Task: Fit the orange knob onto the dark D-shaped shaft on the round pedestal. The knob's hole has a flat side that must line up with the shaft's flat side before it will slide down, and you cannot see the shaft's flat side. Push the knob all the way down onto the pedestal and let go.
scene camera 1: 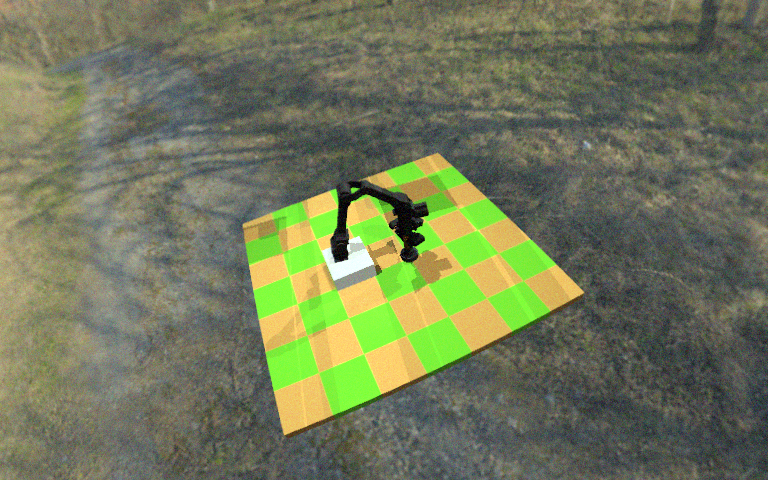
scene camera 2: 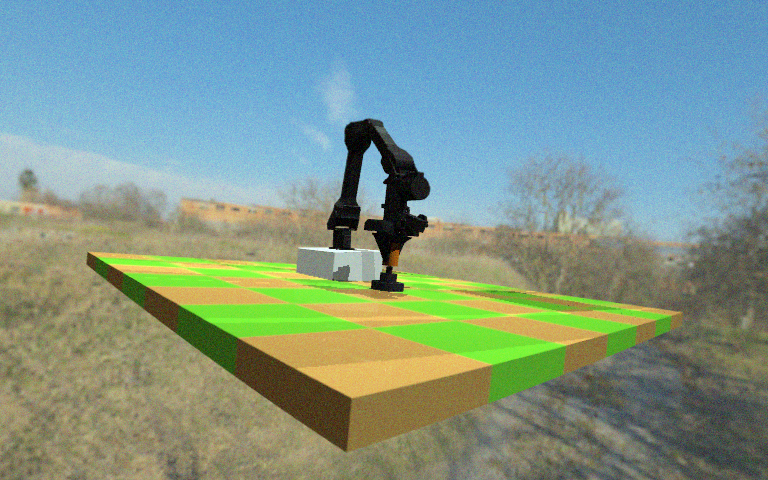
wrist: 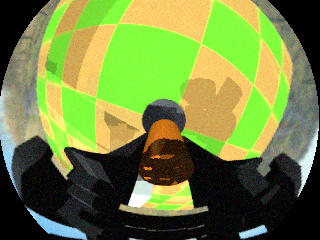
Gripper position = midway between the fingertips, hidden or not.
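Observation:
An orange knob [wrist: 166, 161] is held by the gripper [wrist: 164, 137]. The gripper [scene camera 2: 389, 262] is visible here too.

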